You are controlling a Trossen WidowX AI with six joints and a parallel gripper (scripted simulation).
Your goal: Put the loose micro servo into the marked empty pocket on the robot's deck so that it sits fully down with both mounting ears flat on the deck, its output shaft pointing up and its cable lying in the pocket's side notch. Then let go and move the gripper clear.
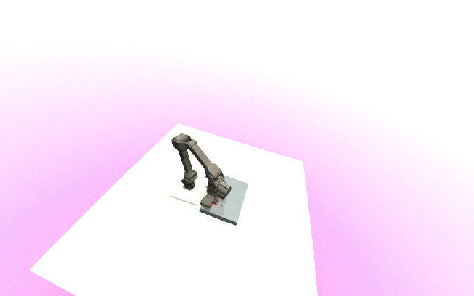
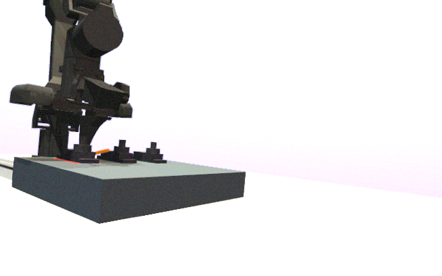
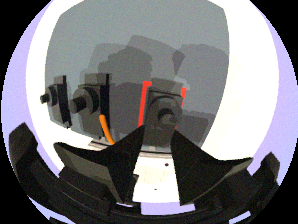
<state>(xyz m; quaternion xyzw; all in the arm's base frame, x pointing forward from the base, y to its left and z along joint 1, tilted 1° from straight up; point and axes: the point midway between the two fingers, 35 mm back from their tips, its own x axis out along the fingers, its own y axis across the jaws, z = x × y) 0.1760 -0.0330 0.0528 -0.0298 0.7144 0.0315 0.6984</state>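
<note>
My gripper tip is now 120 mm short of the grey deck, 90 mm to the right of it and 30 mm above it.
</note>
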